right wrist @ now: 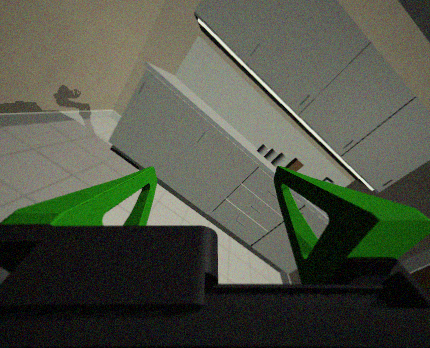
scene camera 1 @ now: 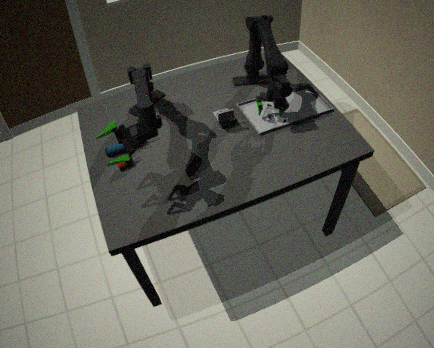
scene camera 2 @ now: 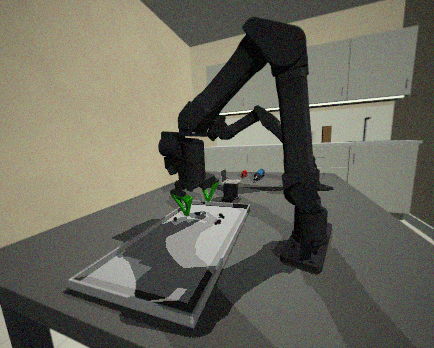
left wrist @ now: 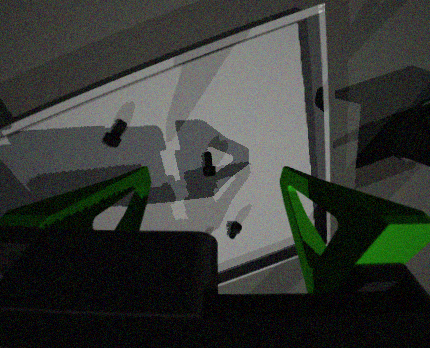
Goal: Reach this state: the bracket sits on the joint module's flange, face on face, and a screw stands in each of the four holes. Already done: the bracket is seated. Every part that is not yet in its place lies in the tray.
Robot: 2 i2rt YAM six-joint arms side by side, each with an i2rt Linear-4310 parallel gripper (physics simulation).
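Frame: origin at the left arm's base, x ahead, y left, z up, level; centimetres.
Seen in the pictures: left gripper, fingertip midpoint: point(scene camera 1: 269, 115) point(scene camera 2: 197, 208) point(left wrist: 215, 173); right gripper, fingertip midpoint: point(right wrist: 215, 173) point(scene camera 1: 101, 151); left arm's base at its link origin: point(scene camera 1: 252, 80) point(scene camera 2: 309, 241).
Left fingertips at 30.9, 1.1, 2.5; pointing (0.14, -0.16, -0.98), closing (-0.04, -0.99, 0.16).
Offsets run from my left fingertips to a thing's middle, as dx, dy, dz.
The dark joint module @[+1.1, -21.1, +0.7] point(scene camera 1: 228, 120) point(scene camera 2: 230, 191) stands beside the tray with the pale bracket @[+1.1, -21.1, +5.7] point(scene camera 2: 232, 182) on top; the holes are too small to make out. The tray @[-6.6, +10.1, -1.7] point(scene camera 1: 297, 122) point(scene camera 2: 132, 304) point(left wrist: 324, 125) holds small black screws. In the left wrist view one screw @[+3.1, +6.4, -1.6] point(left wrist: 116, 133) lies upper left, one screw @[+0.1, +0.3, -1.6] point(left wrist: 208, 164) between the fingertips in the picture, and one screw @[-7.6, -1.9, -1.6] point(left wrist: 233, 229) lower down. My left gripper point(scene camera 1: 270, 111) point(scene camera 2: 198, 207) point(left wrist: 215, 173) is open and empty, above the tray. My right gripper point(scene camera 1: 103, 149) point(right wrist: 215, 173) is open and empty, far from the tray.
A blue cylinder @[+6.8, -62.4, -0.5] point(scene camera 1: 115, 149) point(scene camera 2: 259, 174) and a red object @[+16.8, -63.1, -0.8] point(scene camera 1: 123, 166) point(scene camera 2: 244, 174) are near my right gripper in the scene camera 1 picture. The joint module stands between the two arms, close to the tray's edge. Dark shadows cross the tray and table.
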